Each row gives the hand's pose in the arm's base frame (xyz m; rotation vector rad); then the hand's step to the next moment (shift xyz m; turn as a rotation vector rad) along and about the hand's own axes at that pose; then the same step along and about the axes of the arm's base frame.
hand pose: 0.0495 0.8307 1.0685 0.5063 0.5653 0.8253
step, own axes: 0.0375 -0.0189 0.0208 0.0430 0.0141 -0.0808
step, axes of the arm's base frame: 0.0441 0.0147 -0.0062 -0.0358 0.0581 -0.0626
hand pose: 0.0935 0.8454 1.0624 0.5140 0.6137 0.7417
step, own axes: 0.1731 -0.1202 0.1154 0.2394 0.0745 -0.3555
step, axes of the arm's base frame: 0.2333 0.0287 -0.0495 -0.1339 0.3009 -0.2842
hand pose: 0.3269 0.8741 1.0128 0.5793 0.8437 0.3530
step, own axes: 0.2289 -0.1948 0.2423 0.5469 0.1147 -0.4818
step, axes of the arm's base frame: 0.3443 -0.1194 -0.1274 -0.0442 0.5321 -0.5093
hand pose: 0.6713 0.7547 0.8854 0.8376 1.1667 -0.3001
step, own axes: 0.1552 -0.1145 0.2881 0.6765 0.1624 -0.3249
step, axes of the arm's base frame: 0.1892 -0.2508 -0.1467 0.1438 0.4784 -0.5831
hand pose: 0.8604 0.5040 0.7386 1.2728 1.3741 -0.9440
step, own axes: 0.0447 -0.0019 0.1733 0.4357 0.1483 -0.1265
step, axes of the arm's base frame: 0.0274 -0.1587 -0.0782 0.1487 0.2343 -0.3884
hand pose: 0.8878 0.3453 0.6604 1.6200 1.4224 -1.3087
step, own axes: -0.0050 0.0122 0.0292 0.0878 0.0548 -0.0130
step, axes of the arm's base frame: 0.0039 -0.0311 -0.0068 0.0504 0.0300 -0.0863
